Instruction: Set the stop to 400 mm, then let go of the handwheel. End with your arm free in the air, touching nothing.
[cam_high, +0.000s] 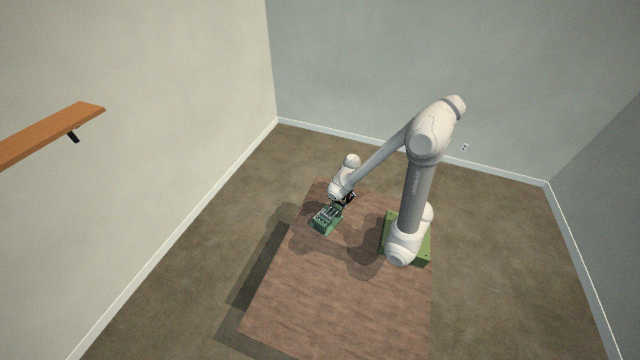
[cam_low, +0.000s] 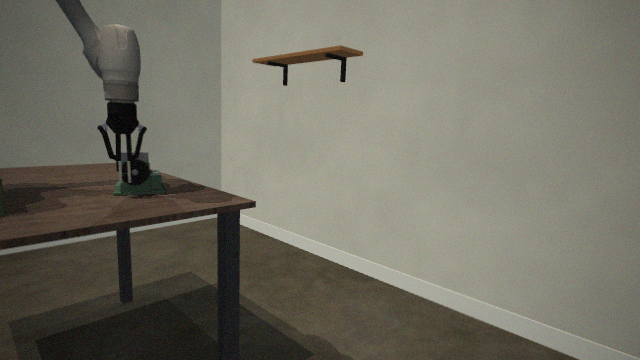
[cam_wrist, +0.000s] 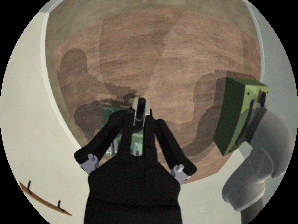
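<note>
Right now my hand is 20 mm to the right of the black handwheel, 10 mm short of it and 10 mm above it.
</note>
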